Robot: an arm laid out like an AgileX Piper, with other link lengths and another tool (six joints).
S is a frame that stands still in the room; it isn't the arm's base.
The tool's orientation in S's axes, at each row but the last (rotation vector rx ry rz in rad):
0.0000 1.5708 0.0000
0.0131 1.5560 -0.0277
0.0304 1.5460 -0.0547
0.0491 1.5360 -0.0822
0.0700 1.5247 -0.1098
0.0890 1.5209 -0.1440
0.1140 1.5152 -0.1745
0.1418 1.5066 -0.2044
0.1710 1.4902 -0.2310
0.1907 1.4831 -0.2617
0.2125 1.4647 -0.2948
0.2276 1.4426 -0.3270
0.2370 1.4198 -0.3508
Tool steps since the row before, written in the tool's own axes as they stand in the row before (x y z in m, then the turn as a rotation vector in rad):
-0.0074 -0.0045 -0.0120 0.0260 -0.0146 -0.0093
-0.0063 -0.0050 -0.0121 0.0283 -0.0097 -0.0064
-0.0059 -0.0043 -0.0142 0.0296 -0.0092 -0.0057
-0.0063 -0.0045 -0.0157 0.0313 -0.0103 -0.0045
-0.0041 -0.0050 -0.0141 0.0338 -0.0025 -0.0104
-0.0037 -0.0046 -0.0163 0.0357 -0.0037 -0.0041
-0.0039 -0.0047 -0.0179 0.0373 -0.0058 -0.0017
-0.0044 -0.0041 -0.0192 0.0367 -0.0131 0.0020
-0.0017 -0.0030 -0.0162 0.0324 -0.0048 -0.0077
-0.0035 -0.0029 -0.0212 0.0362 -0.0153 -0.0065
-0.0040 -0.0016 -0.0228 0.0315 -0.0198 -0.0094
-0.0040 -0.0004 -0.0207 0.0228 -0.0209 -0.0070
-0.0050 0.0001 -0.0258 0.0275 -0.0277 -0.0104
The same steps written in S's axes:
-0.0120 -0.0045 0.0074 -0.0093 -0.0146 -0.0260
-0.0123 -0.0046 0.0062 -0.0062 -0.0098 -0.0283
-0.0146 -0.0034 0.0056 -0.0055 -0.0094 -0.0296
-0.0162 -0.0030 0.0058 -0.0043 -0.0106 -0.0312
-0.0147 -0.0032 0.0036 -0.0092 -0.0022 -0.0342
-0.0170 -0.0020 0.0030 -0.0030 -0.0044 -0.0357
-0.0186 -0.0012 0.0031 -0.0010 -0.0070 -0.0371
-0.0198 0.0004 0.0034 0.0010 -0.0149 -0.0361
-0.0165 0.0013 0.0006 -0.0065 -0.0042 -0.0327
-0.0213 0.0035 0.0019 -0.0082 -0.0148 -0.0361
-0.0223 0.0060 0.0018 -0.0127 -0.0178 -0.0315
-0.0198 0.0071 0.0015 -0.0117 -0.0190 -0.0225
-0.0243 0.0100 0.0013 -0.0169 -0.0245 -0.0273

